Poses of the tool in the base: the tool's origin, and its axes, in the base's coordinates. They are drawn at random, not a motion.
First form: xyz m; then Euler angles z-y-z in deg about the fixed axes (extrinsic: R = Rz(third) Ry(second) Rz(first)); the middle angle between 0 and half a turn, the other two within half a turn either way.
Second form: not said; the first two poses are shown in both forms.
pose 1, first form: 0.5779 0.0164 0.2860 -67.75 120.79 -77.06
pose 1, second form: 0.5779 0.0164 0.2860 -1.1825 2.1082 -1.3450
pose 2, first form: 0.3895 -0.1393 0.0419 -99.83 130.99 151.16
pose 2, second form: 0.3895 -0.1393 0.0419 -1.7424 2.2862 2.6382
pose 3, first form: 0.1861 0.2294 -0.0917 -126.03 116.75 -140.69
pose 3, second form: 0.1861 0.2294 -0.0917 -2.1996 2.0377 -2.4555
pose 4, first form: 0.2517 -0.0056 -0.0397 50.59 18.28 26.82
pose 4, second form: 0.2517 -0.0056 -0.0397 0.8830 0.3190 0.4681
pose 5, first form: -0.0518 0.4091 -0.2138 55.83 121.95 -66.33
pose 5, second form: -0.0518 0.4091 -0.2138 0.9744 2.1284 -1.1577
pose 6, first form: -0.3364 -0.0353 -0.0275 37.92 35.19 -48.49
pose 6, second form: -0.3364 -0.0353 -0.0275 0.6618 0.6142 -0.8463
